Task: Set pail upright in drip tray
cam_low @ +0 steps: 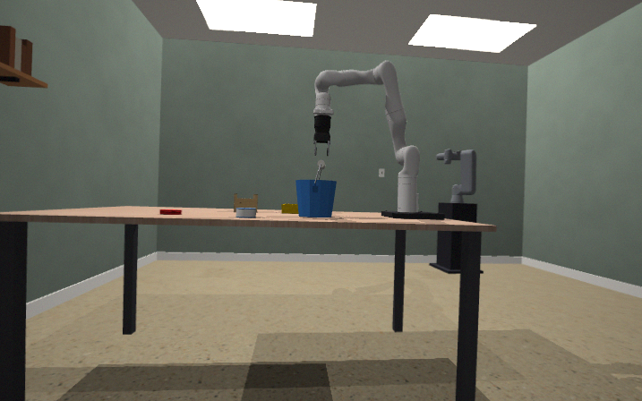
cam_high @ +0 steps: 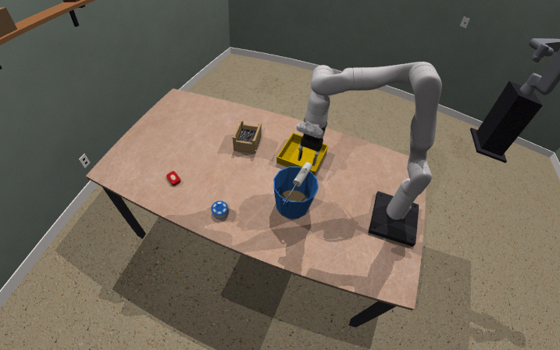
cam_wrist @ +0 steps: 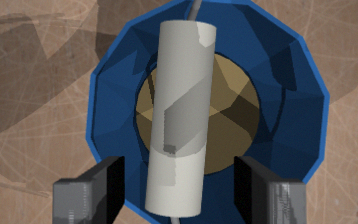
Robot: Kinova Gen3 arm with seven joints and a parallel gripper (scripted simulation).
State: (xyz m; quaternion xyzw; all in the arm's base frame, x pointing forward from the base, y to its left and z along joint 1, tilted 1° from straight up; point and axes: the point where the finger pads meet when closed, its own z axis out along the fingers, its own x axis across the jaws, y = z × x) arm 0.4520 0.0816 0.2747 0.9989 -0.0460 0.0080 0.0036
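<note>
My hand is 16 cm above the blue pail, 2 cm to the right of it and 2 cm short of it. Also, from my hand: white round tin 31 cm ahead, 28 cm below, 17 cm to the left; then red flat item 61 cm ahead, 28 cm below, 8 cm to the left; then yellow drip tray 28 cm to the right, 28 cm below, 6 cm ahead.
</note>
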